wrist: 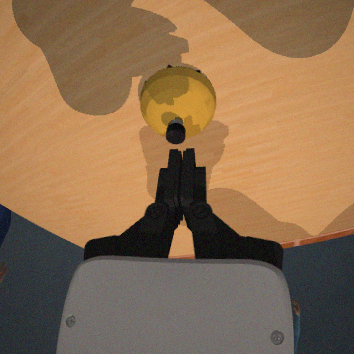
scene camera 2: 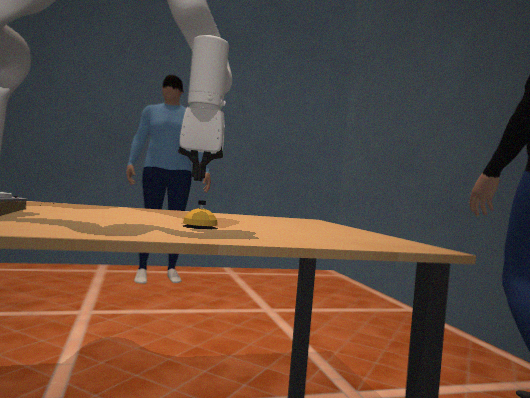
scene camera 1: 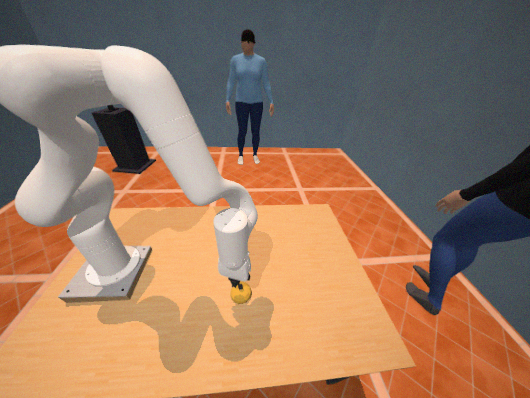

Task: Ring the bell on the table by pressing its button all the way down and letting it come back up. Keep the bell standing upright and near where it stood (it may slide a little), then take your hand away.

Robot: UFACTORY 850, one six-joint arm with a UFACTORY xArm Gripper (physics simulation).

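Observation:
A yellow dome bell (scene camera 1: pixel 241 294) (scene camera 2: pixel 200 218) (wrist: pixel 178 95) stands upright on the wooden table (scene camera 1: pixel 310 320) (scene camera 2: pixel 350 240) (wrist: pixel 60 175). Its black button (scene camera 2: pixel 202 203) (wrist: pixel 175 133) stands up above the dome, on a short stem. My gripper (scene camera 2: pixel 199 179) (wrist: pixel 183 161) is shut with nothing between its fingers. In scene camera 2 the fingertips are above the button, with a visible gap between them. In scene camera 1 the fingers partly hide the top of the bell.
The arm's base plate (scene camera 1: pixel 95 292) is bolted to the left part of the table. A person in a blue top (scene camera 1: pixel 250 80) (scene camera 2: pixel 162 135) stands behind the table. Another person in blue trousers (scene camera 1: pixel 450 250) (scene camera 2: pixel 517 240) is to the right. A black stand (scene camera 1: pixel 125 140) is at the back left.

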